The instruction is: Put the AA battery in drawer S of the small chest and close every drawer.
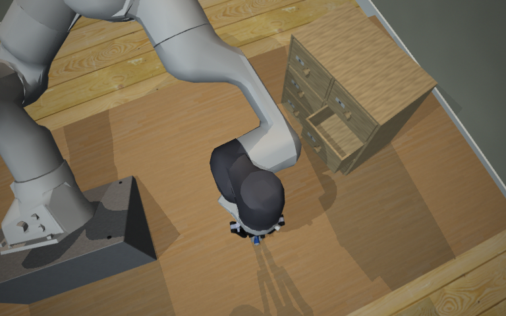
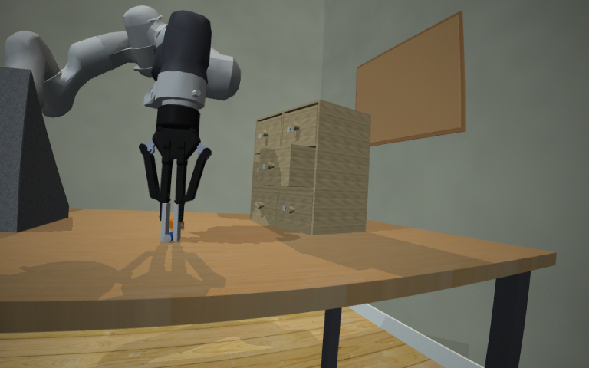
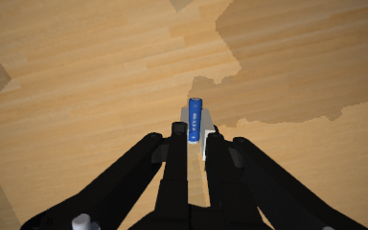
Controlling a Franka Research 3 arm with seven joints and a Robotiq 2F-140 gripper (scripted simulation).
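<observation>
The small orange object lies 15 cm to the left of my hand and 3 cm below it. The rest, counted from my hand: drawer (30 cm ahead, 16 cm to the left, 10 cm above); blue AA battery (3 cm below).
</observation>
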